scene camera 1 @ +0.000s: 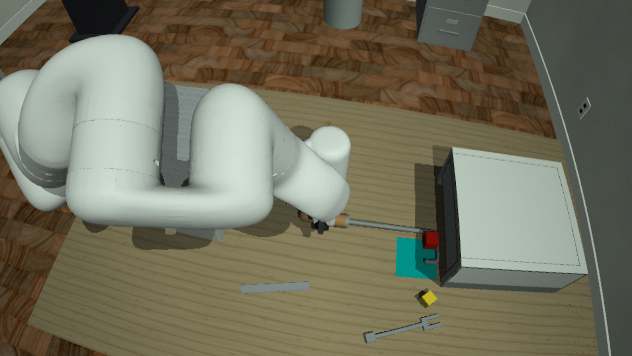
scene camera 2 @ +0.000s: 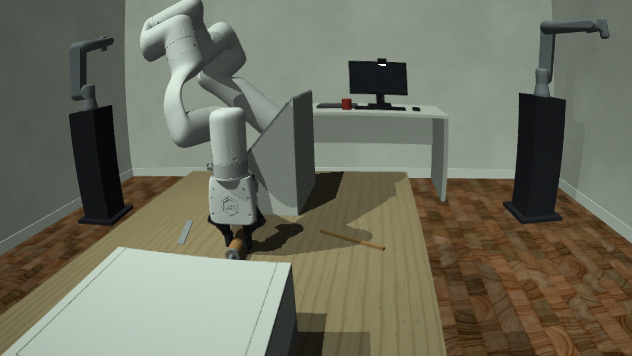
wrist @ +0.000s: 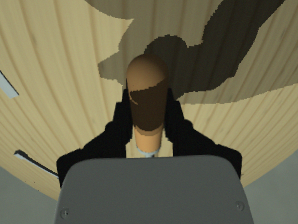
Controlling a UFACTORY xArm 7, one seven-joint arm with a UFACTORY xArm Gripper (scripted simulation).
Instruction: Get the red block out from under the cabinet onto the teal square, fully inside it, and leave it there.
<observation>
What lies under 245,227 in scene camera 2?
My gripper.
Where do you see a hook tool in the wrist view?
147,75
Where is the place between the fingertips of my gripper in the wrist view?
At 147,99
</observation>
